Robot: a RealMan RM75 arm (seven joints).
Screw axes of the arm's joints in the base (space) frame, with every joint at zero. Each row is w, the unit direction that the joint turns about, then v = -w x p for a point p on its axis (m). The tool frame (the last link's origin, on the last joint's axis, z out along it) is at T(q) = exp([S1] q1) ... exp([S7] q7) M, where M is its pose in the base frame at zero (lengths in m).
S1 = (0, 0, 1, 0, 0, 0)
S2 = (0, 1, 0, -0.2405, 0, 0)
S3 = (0, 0, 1, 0, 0, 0)
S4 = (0, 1, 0, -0.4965, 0, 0)
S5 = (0, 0, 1, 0, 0, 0)
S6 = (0, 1, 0, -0.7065, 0, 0)
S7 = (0, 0, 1, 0, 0, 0)
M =
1 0 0 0
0 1 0 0
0 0 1 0.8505
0 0 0 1
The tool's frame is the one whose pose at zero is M.
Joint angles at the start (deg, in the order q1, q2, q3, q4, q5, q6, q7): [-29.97, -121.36, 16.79, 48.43, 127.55, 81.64, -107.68]
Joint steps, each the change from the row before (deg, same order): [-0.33, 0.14, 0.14, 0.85, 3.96, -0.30, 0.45]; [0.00, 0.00, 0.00, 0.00, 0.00, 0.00, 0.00]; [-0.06, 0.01, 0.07, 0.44, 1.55, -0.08, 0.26]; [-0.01, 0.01, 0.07, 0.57, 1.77, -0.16, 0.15]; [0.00, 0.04, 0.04, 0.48, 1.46, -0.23, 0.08]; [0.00, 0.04, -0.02, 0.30, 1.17, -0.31, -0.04]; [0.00, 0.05, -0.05, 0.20, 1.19, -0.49, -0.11]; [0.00, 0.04, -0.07, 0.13, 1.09, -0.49, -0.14]
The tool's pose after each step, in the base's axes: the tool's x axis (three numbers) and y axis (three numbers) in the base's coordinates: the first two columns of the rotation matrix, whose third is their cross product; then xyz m. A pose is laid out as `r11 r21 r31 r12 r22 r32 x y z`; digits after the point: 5 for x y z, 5 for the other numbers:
0.44425 0.64351 0.62333 0.88999 -0.39676 -0.22470 -0.32014 0.34366 0.05916
0.44425 0.64351 0.62333 0.88999 -0.39676 -0.22470 -0.32014 0.34366 0.05916
0.46048 0.65240 0.60194 0.88400 -0.39866 -0.24418 -0.32233 0.34271 0.05905
0.47583 0.66296 0.57799 0.87794 -0.39767 -0.26663 -0.32534 0.34143 0.05942
0.48720 0.67127 0.55860 0.87283 -0.39504 -0.28655 -0.32819 0.34049 0.06027
0.49295 0.67866 0.54444 0.87002 -0.38978 -0.30187 -0.33085 0.33978 0.06097
0.49615 0.68673 0.53125 0.86810 -0.38147 -0.31762 -0.33398 0.33915 0.06163
0.49743 0.69454 0.51978 0.86674 -0.37277 -0.33137 -0.33696 0.33852 0.06212

